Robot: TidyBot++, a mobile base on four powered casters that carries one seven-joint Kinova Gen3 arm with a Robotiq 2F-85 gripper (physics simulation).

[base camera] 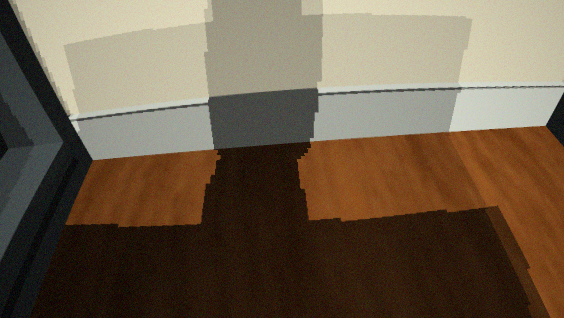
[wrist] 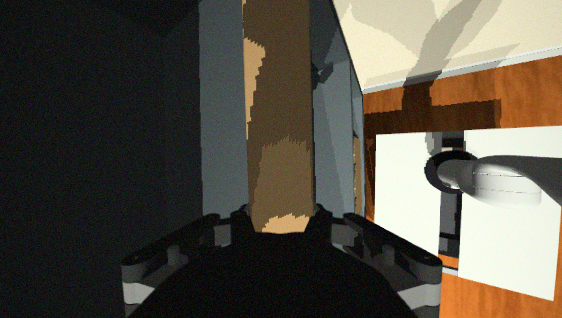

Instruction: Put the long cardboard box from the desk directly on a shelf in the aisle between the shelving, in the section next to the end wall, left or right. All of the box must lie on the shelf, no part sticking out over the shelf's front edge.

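Where they show: gripper, between the fingertips: (wrist: 281, 208); arm's base, origin of its link: (wrist: 453, 172).
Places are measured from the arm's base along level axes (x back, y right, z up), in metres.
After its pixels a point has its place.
The long cardboard box (wrist: 282, 120) @[x -0.083, y -0.291, z 0.710 m] is held between the fingertips of my gripper (wrist: 281, 208) @[x -0.003, y -0.315, z 0.672 m] in the wrist view. It reaches from the fingers up past the top edge of the view, so its far end is hidden. A grey-blue shelf board (wrist: 223, 115) @[x -0.140, y -0.507, z 0.594 m] shows on the left of the box, and more of the shelving shows close on its right. Whether the box touches the board, I cannot tell. In the base camera view, part of the left shelving (base camera: 77, 160) @[x -0.440, y -0.339, z -0.364 m] stands at the left edge; the box and gripper do not show there.
The end wall (base camera: 390, 50) @[x -0.505, y 0.139, z -0.253 m] (wrist: 520, 30) @[x -0.508, y 0.205, z -0.101 m] with its pale baseboard (base camera: 380, 115) @[x -0.492, y 0.134, z -0.354 m] is ahead of the base. A dark piece of the right shelving (base camera: 557, 120) @[x -0.487, y 0.475, z -0.370 m] shows at the right edge. The white base top (wrist: 505, 240) and the arm (wrist: 500, 182) @[x -0.006, y -0.022, z 0.325 m] are right in the wrist view.
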